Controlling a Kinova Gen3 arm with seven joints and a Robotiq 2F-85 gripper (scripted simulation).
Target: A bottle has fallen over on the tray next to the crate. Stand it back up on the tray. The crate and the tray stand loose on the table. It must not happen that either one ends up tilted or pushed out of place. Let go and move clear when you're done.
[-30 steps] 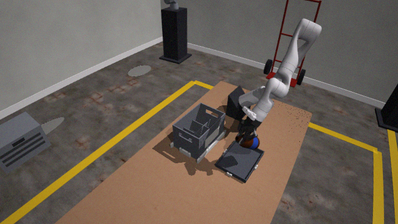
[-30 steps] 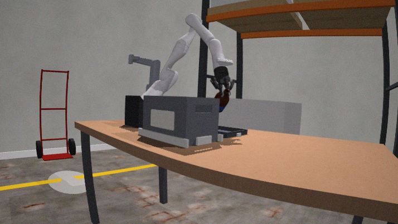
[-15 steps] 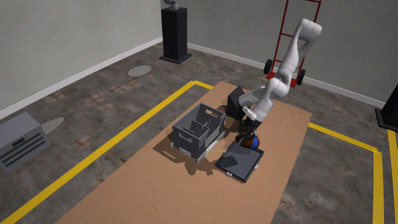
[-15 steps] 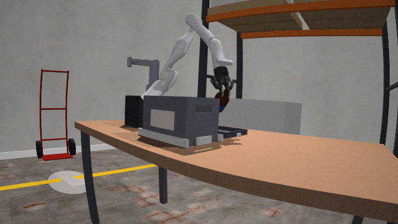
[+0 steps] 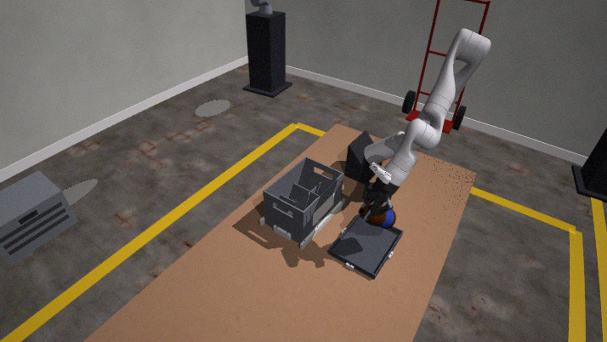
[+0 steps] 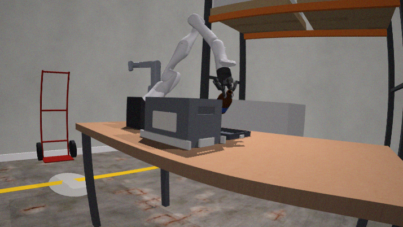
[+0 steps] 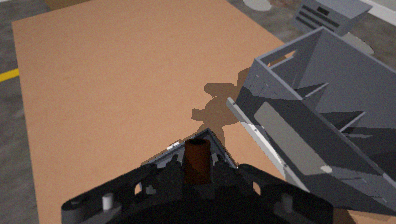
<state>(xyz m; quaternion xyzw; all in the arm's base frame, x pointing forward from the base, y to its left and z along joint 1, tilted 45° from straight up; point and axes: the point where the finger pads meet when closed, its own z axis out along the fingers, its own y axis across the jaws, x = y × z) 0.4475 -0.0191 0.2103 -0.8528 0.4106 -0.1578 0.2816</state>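
The brown bottle is 3 cm to the left of my hand, 3 cm below it and 3 cm behind it. Round my hand: grey crate (27 cm to the right, 12 cm below, 6 cm behind); dark tray (19 cm below, 4 cm behind, 2 cm to the left).
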